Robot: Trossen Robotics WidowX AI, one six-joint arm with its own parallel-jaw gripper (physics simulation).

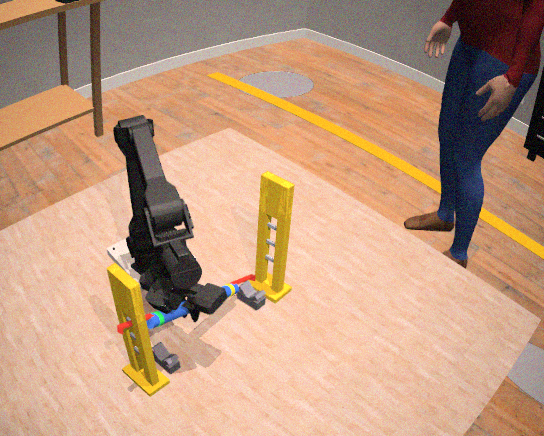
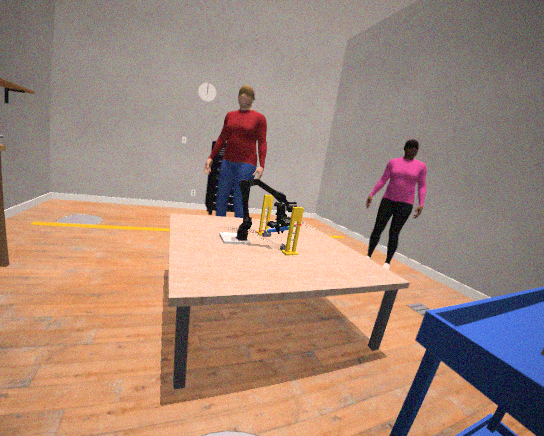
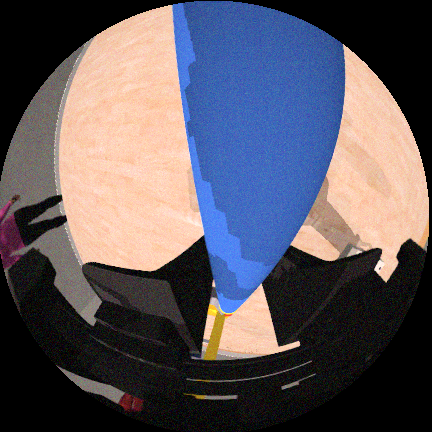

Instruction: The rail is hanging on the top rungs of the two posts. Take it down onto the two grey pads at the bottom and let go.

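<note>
The blue rail (image 1: 175, 315) (image 2: 281, 229) (image 3: 250, 150) has red ends and green and yellow bands. My gripper (image 1: 191, 310) (image 3: 233, 234) is shut on the blue middle of the rail. The near yellow post (image 1: 143, 340) (image 2: 297, 215) has the rail's left red end passing through it, close to its top rung. The rail's other red end reaches the edge of the far yellow post (image 1: 283, 240) (image 2: 267, 206), below its visible rungs. One grey pad (image 1: 166, 357) lies beside the near post's foot; the other grey pad (image 1: 252, 296) lies beside the far post's foot. Exact rung contact is unclear.
Both posts stand on the wooden table (image 1: 350, 350) (image 2: 260, 275). The arm's white base plate (image 2: 230, 237) is behind the posts. A person in red (image 2: 243, 135) and a person in pink (image 2: 404, 182) stand beyond the table. A blue cart (image 2: 480, 350) stands at the right.
</note>
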